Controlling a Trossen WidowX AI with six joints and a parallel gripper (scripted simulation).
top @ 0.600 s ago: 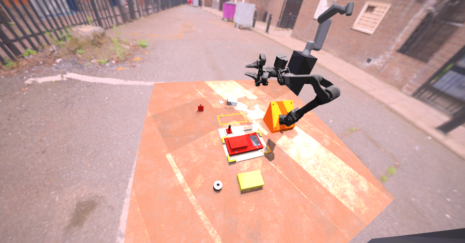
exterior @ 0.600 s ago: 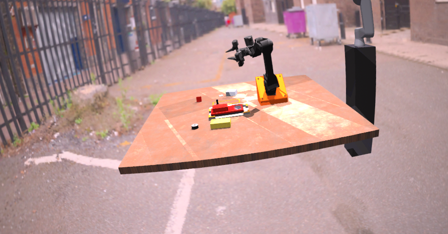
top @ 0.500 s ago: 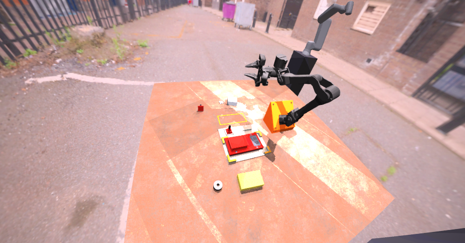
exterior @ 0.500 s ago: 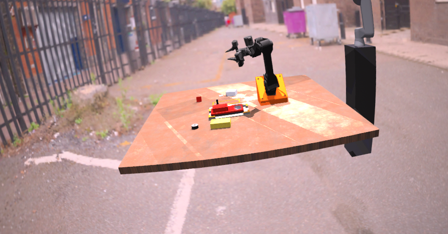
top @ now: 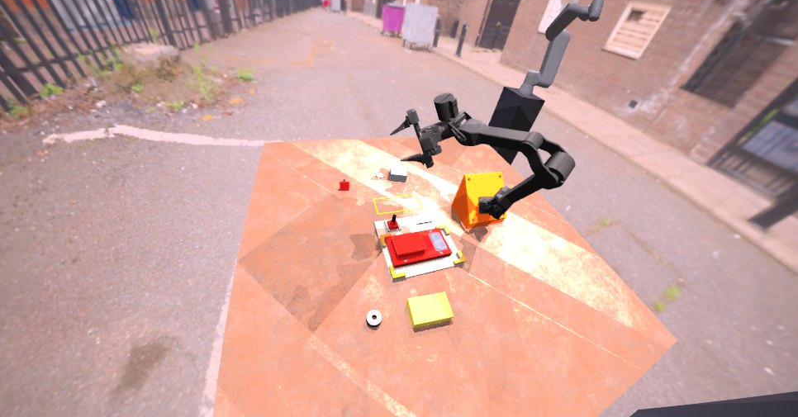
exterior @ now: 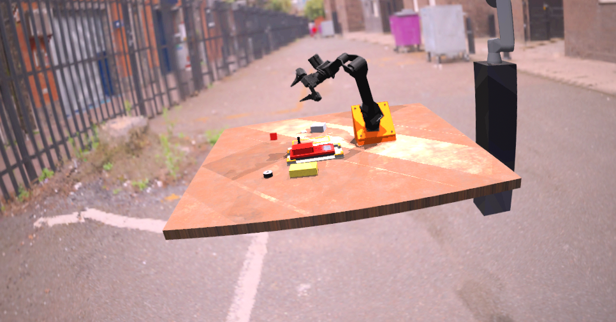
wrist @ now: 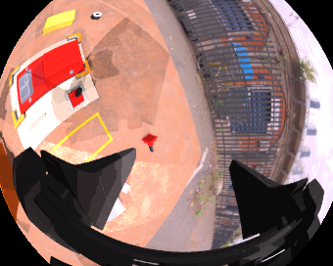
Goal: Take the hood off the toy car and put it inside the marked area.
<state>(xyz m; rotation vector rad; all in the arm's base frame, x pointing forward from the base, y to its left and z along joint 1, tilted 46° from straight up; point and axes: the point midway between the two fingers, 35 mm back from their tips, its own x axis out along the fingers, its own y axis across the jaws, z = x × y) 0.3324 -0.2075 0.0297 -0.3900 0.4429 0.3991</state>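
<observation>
The hood is 23 cm to the left of my gripper tip, 21 cm below it and 2 cm behind it. Also, from my gripper tip: grey block 23 cm below, 16 cm to the right, 9 cm behind; yellow block 43 cm to the left, 23 cm below, 2 cm behind.
</observation>
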